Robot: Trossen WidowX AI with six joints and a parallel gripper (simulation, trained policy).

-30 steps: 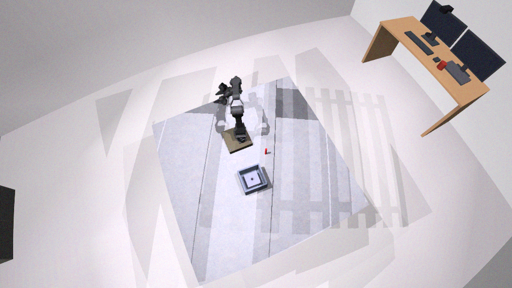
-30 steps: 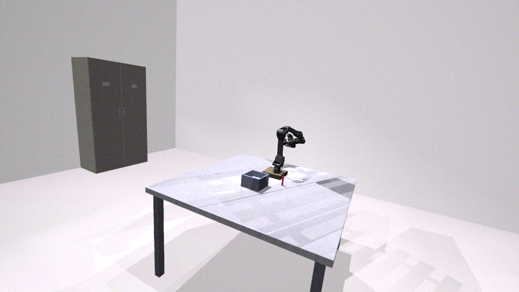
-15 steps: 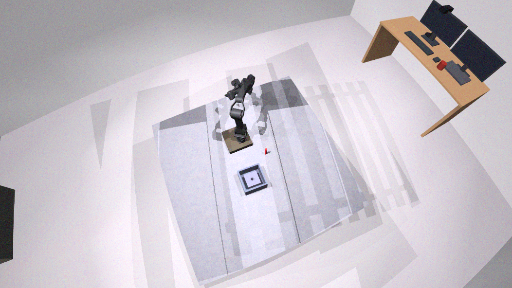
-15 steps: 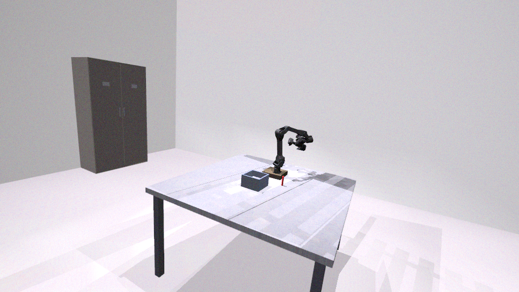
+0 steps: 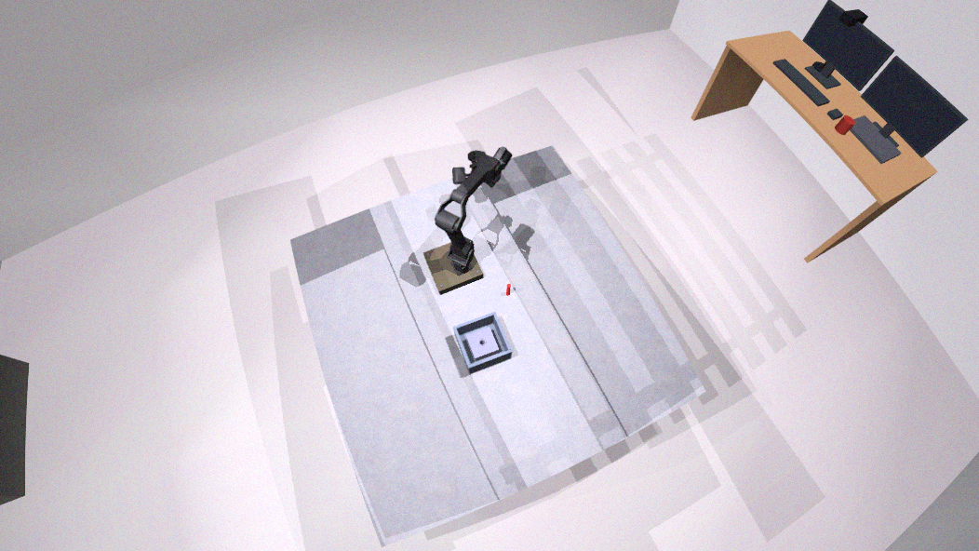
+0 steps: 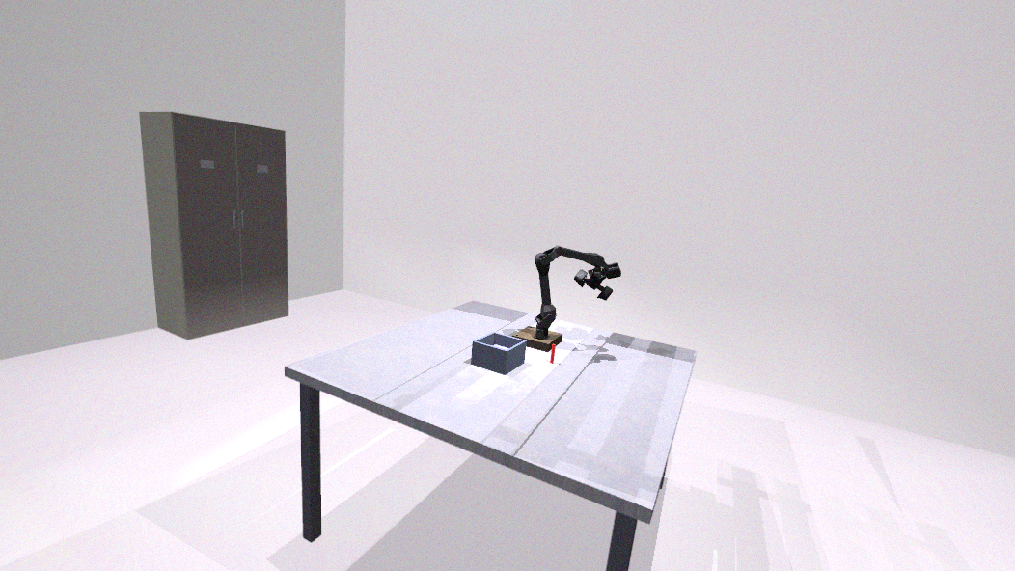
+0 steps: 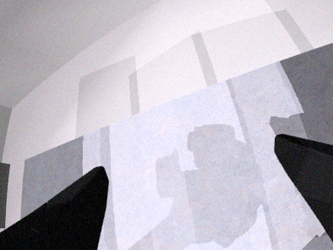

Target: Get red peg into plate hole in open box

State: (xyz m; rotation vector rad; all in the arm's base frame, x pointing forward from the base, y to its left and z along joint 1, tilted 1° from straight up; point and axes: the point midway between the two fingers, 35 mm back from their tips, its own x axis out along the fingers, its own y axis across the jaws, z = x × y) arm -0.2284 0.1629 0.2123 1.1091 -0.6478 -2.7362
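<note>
My gripper tip is now 430 mm short of the red peg, 190 mm above it and 40 mm to the left of it. Also, from my gripper tip: grey box: 570 mm ahead, 230 mm to the right, 210 mm below; pale plate: 570 mm ahead, 230 mm to the right, 190 mm below.
</note>
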